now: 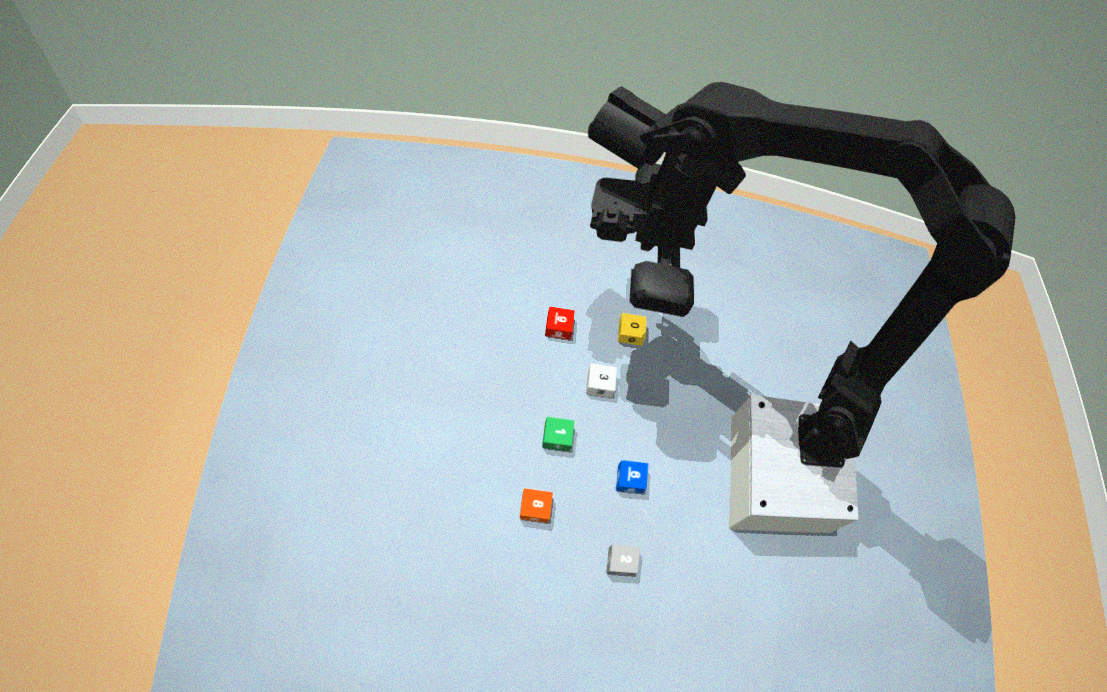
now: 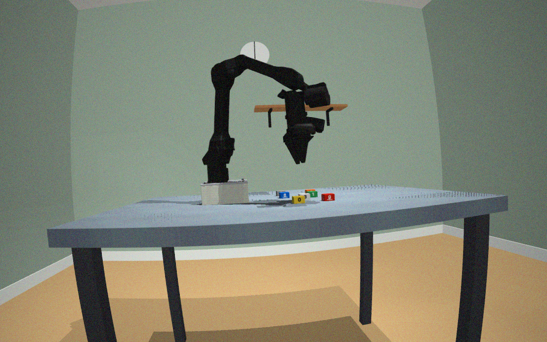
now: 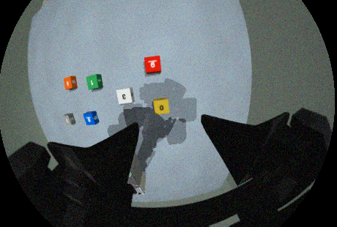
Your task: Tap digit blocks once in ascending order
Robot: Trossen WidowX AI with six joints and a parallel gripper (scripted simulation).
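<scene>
The yellow block is 1 cm behind my gripper tip, 1 cm to the left of it and 10 cm below it. Round my gripper tip: red block (8 cm ahead, 2 cm to the left, 10 cm below); white block (2 cm ahead, 9 cm to the left, 10 cm below); green block (7 cm ahead, 16 cm to the left, 10 cm below).
</scene>
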